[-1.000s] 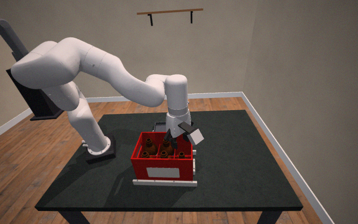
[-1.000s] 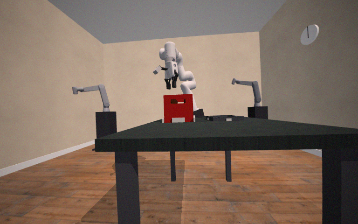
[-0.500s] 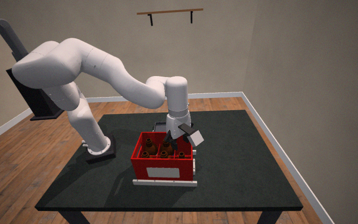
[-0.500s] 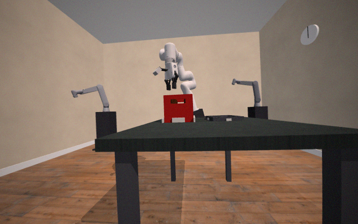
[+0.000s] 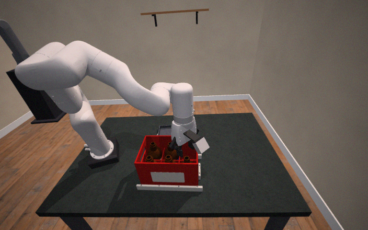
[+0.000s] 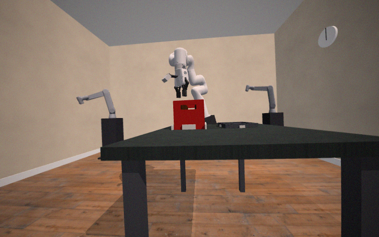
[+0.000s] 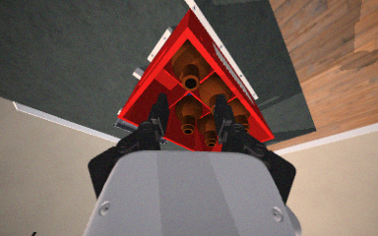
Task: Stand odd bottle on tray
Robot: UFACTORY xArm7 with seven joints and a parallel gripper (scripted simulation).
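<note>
My gripper is now 80 mm past the crate, 60 mm to the right of it and 140 mm above it. Round my hand: tray 50 mm behind, 350 mm to the left, 210 mm below.
</note>
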